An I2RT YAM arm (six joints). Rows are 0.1 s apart.
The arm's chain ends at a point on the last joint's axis. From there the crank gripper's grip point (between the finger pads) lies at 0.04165 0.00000 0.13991 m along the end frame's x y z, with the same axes.
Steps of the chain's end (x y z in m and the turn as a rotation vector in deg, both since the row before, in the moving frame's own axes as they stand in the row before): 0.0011, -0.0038, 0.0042, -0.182, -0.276, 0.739; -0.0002, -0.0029, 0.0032, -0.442, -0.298, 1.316; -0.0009, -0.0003, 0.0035, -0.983, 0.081, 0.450; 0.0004, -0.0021, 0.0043, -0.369, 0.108, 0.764; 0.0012, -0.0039, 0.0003, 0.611, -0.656, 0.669; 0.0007, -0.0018, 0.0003, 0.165, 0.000, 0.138; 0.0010, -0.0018, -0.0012, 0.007, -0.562, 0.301; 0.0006, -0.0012, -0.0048, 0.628, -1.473, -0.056
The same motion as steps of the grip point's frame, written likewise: 0.0004, -0.0028, 0.0044, -0.182, -0.276, 0.739; -0.0010, -0.0009, 0.0034, -0.442, -0.298, 1.316; -0.0007, 0.0024, 0.0034, -0.983, 0.081, 0.450; 0.0007, -0.0006, 0.0042, -0.369, 0.108, 0.764; -0.0004, -0.0049, 0.0008, 0.611, -0.656, 0.669; 0.0007, -0.0021, 0.0003, 0.165, 0.000, 0.138; -0.0004, -0.0016, -0.0008, 0.007, -0.562, 0.301; -0.0030, -0.0028, -0.0038, 0.628, -1.473, -0.056
